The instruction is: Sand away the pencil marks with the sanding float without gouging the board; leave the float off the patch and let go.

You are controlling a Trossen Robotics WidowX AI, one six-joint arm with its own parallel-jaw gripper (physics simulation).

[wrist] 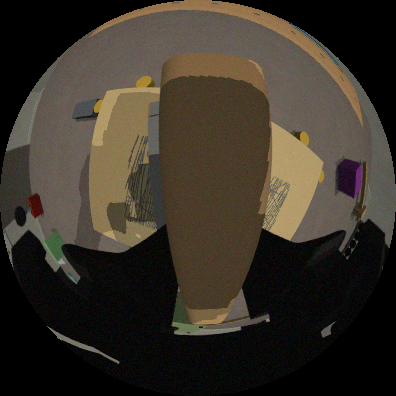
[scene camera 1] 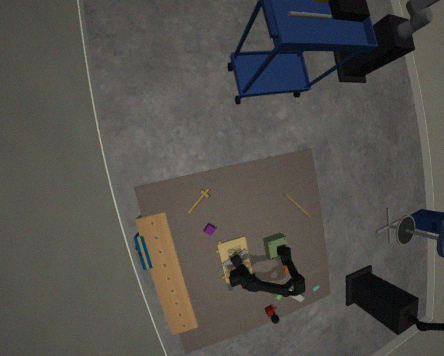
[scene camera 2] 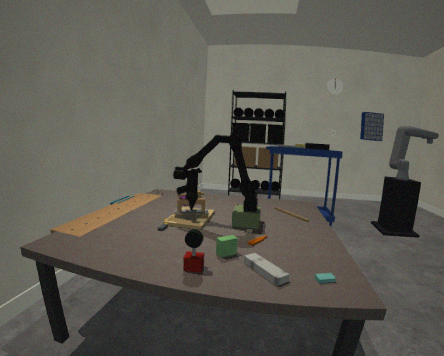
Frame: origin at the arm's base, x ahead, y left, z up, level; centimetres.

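Seen in the pictures: gripper, between the fingertips: (scene camera 1: 237, 262) (scene camera 2: 191, 208); arm's base, origin of its link: (wrist: 162, 325) (scene camera 1: 281, 249) (scene camera 2: 250, 209).
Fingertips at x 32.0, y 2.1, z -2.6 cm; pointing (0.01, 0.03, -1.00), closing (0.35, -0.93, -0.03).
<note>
Offsets run from my fingertips to a thing's top centre. "pt": to the spot under its first point.
The sanding float has a brown wooden handle {pt dx +3.9, dy +1.5, dz +5.6 cm} (wrist: 215, 175) (scene camera 2: 200, 204) and a grey plate (scene camera 2: 192, 214) (wrist: 155, 185). My gripper (scene camera 2: 192, 206) is shut on the handle. The plate is level, on or very close above the middle of the pale wooden board {dx +0.2, dy +0.0, dz -3.7 cm} (scene camera 1: 239, 243) (scene camera 2: 172, 223) (wrist: 112, 145); contact cannot be told. Dark pencil marks {pt dx -2.1, dy +6.2, dz -3.7 cm} (wrist: 142, 197) show left of the float in the wrist view, and a smaller group of marks {pt dx +3.2, dy -8.4, dz -3.7 cm} (wrist: 279, 197) shows right of it. The handle and plate hide the board between them.
Yellow pegs {dx +10.4, dy +10.7, dz -4.1 cm} (wrist: 145, 82) {dx +11.7, dy -9.2, dz -4.1 cm} (wrist: 302, 137) stand around the board, and a dark grey block {dx +6.8, dy +20.4, dz -4.1 cm} (wrist: 86, 109) (scene camera 2: 163, 227) lies by its corner. A purple block {dx +14.7, dy -26.3, dz -0.5 cm} (scene camera 1: 210, 229) (wrist: 350, 177), a green block {dx -28.5, dy +35.4, dz +1.3 cm} (scene camera 2: 227, 246), a red block (scene camera 2: 194, 262) and a long drilled plank (scene camera 1: 167, 275) are on the table.
</note>
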